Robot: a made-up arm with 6 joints.
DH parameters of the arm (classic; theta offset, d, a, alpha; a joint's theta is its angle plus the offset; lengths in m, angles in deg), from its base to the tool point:
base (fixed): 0 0.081 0 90
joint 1: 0 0.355 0.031 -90
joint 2: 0 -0.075 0.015 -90
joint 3: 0 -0.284 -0.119 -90
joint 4: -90 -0.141 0.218 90
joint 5: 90 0.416 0.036 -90
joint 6: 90 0.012 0.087 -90
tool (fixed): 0 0.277 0 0
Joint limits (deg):
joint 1: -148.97..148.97
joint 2: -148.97..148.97
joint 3: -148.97..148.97
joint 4: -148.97..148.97
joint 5: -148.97..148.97
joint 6: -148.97..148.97
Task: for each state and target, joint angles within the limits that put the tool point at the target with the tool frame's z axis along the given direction. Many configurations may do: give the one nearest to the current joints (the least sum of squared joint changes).
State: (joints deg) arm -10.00 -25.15 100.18 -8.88 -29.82 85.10
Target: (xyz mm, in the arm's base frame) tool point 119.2 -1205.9 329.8 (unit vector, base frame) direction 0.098 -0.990 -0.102
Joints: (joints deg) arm 2.65 -38.16 121.48 -46.77 -25.08 45.07
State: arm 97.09 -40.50 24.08 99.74 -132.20 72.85
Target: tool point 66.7 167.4 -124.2 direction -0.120 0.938 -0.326
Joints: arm 124.60 -18.20 -8.59 49.17 -148.97 114.31
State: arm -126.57 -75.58 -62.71 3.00 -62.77 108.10
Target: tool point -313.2 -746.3 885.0 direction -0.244 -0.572 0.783
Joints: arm -148.97 -52.60 -113.04 -17.14 -89.39 77.01
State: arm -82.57 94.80 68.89 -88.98 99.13 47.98
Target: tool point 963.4 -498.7 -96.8 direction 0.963 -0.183 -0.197
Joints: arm -50.19 103.08 49.30 -56.46 54.79 76.64
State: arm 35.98 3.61 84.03 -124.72 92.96 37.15
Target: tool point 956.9 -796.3 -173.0 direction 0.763 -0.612 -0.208
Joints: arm -14.41 48.05 131.74 -109.36 80.37 68.05
